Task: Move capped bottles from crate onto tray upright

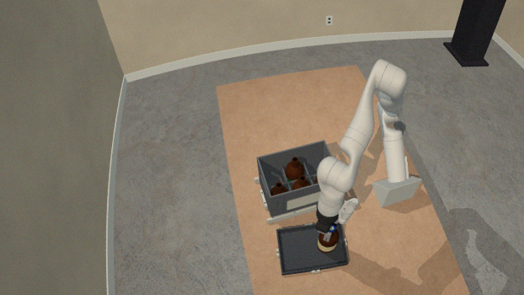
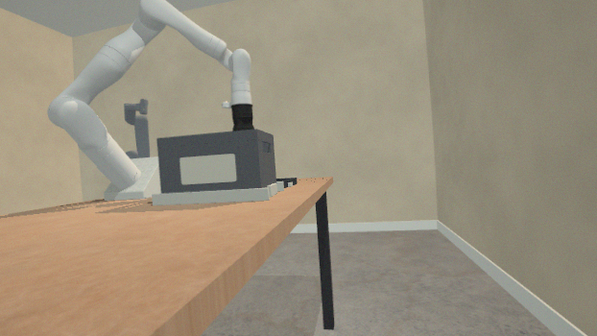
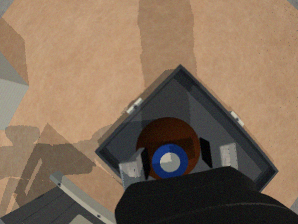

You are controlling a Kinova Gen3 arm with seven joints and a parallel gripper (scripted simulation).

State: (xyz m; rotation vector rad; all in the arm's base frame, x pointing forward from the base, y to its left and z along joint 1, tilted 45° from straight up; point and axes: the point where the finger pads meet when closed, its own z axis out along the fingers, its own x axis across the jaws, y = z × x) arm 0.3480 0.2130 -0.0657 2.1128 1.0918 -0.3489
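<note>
The crate is 27 cm to the right of my hand, 6 cm below it and 6 cm ahead of it. The rest, counted from my hand: dark tray: 13 cm below, 5 cm ahead.
</note>
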